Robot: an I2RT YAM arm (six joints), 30 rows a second.
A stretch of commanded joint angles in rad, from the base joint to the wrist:
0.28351, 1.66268, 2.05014, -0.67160, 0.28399, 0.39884
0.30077, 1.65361, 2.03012, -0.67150, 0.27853, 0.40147
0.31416, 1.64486, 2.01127, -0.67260, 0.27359, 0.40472
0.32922, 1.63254, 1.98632, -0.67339, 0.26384, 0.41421
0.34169, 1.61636, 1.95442, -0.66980, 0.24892, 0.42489
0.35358, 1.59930, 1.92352, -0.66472, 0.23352, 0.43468
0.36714, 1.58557, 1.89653, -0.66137, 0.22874, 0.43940
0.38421, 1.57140, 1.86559, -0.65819, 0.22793, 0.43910
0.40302, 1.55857, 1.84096, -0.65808, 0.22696, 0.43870
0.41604, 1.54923, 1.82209, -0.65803, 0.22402, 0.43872
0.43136, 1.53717, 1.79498, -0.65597, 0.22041, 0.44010
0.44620, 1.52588, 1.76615, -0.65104, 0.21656, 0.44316
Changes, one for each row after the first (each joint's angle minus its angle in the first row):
0.01726, -0.00907, -0.02002, 0.00010, -0.00546, 0.00263
0.03065, -0.01782, -0.03887, -0.00100, -0.01040, 0.00588
0.04571, -0.03014, -0.06382, -0.00179, -0.02015, 0.01537
0.05818, -0.04632, -0.09572, 0.00180, -0.03507, 0.02605
0.07007, -0.06338, -0.12662, 0.00688, -0.05047, 0.03584
0.08363, -0.07711, -0.15361, 0.01023, -0.05525, 0.04056
0.10070, -0.09128, -0.18455, 0.01341, -0.05606, 0.04026
0.11951, -0.10411, -0.20918, 0.01352, -0.05703, 0.03986
0.13253, -0.11345, -0.22805, 0.01357, -0.05997, 0.03988
0.14785, -0.12551, -0.25516, 0.01563, -0.06358, 0.04126
0.16269, -0.13680, -0.28399, 0.02056, -0.06743, 0.04432

